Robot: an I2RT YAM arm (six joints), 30 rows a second.
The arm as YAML. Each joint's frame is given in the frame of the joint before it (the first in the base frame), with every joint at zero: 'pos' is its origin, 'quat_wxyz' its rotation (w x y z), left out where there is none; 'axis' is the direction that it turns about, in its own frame. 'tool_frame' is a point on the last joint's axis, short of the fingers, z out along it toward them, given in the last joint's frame.
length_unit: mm
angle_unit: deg
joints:
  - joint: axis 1
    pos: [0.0, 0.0, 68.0]
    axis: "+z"
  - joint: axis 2
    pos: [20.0, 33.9, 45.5]
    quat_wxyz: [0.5, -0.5, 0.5, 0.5]
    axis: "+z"
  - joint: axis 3
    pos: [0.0, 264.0, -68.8]
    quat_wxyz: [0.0, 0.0, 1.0, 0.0]
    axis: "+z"
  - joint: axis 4
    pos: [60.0, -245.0, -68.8]
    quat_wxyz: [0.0, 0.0, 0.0, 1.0]
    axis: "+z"
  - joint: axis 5
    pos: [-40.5, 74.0, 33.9]
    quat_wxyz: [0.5, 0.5, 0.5, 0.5]
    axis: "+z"
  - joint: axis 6
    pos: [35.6, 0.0, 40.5]
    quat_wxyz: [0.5, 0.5, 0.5, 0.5]
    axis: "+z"
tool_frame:
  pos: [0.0, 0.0, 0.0]
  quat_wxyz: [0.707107, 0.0, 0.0, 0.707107]
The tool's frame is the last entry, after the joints.
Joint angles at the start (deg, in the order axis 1, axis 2, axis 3, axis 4, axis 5, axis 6):
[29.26, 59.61, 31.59, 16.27, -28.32, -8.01]
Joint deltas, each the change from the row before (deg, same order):
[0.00, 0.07, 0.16, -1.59, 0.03, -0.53]
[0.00, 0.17, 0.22, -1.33, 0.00, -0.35]
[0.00, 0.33, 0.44, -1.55, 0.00, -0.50]
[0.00, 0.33, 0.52, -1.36, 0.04, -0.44]
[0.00, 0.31, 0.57, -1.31, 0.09, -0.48]
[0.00, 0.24, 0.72, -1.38, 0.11, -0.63]
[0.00, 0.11, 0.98, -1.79, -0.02, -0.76]
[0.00, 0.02, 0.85, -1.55, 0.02, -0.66]
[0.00, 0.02, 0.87, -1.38, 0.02, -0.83]
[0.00, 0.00, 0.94, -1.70, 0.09, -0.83]
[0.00, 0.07, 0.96, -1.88, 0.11, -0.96]
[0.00, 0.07, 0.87, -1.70, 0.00, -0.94]
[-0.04, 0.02, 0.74, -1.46, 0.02, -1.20]
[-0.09, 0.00, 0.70, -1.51, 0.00, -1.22]
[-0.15, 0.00, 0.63, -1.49, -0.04, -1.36]
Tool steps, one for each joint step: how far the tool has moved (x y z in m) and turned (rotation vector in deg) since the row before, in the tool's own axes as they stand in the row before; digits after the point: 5 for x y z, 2 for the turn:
[0.00214, 0.00018, 0.00019, -0.16, 1.31, 0.18]
[0.00161, -0.00002, 0.00048, -0.17, 1.11, 0.26]
[0.00116, -0.00032, 0.00092, -0.20, 1.25, 0.18]
[0.00031, -0.00046, 0.00089, -0.13, 1.02, 0.11]
[-0.00016, -0.00052, 0.00079, -0.07, 0.93, 0.02]
[-0.00118, -0.00055, 0.00049, -0.04, 0.80, -0.21]
[-0.00246, -0.00041, -0.00009, -0.18, 0.79, -0.33]
[-0.00235, -0.00027, -0.00041, -0.11, 0.63, -0.32]
[-0.00277, -0.00034, -0.00051, -0.08, 0.46, -0.58]
[-0.00266, -0.00029, -0.00072, -0.07, 0.67, -0.47]
[-0.00224, -0.00030, -0.00061, -0.11, 0.87, -0.50]
[-0.00202, -0.00020, -0.00063, -0.21, 0.77, -0.52]
[-0.00175, -0.00026, -0.00082, -0.13, 0.64, -0.84]
[-0.00142, -0.00033, -0.00100, -0.14, 0.69, -0.81]
[-0.00096, -0.00044, -0.00108, -0.15, 0.72, -0.90]

